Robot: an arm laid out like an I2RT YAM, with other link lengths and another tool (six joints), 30 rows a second.
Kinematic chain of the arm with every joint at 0, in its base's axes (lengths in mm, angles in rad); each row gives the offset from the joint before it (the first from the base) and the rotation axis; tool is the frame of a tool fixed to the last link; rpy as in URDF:
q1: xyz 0 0 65.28 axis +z
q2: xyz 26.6 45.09 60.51 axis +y
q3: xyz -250.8 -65.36 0 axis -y
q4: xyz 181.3 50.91 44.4 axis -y
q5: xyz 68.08 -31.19 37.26 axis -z
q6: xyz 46.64 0 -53.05 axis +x
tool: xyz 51 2 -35 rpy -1.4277 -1.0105 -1.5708
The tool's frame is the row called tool.
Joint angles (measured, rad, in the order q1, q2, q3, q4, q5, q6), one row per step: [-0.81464 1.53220 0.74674 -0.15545 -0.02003 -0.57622]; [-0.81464 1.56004 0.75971 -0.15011 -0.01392 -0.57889]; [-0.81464 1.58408 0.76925 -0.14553 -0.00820 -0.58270]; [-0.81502 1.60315 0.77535 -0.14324 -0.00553 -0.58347]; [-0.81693 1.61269 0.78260 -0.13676 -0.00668 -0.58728]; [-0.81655 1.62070 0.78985 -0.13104 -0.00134 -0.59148]
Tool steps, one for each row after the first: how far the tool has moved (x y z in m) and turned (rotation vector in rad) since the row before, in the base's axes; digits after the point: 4 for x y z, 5 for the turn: [0.0022 -0.0034 -0.0027 0.00243 0.01125 -0.00141]; [0.0015 -0.0026 -0.0028 0.00247 0.01178 -0.00019]; [0.0009 -0.0015 -0.0027 0.00596 0.00924 -0.00127]; [0.0016 -0.0024 -0.0002 -0.00390 -0.00201 0.00188]; [0.0015 -0.0024 0.0002 -0.00827 0.00154 0.00079]
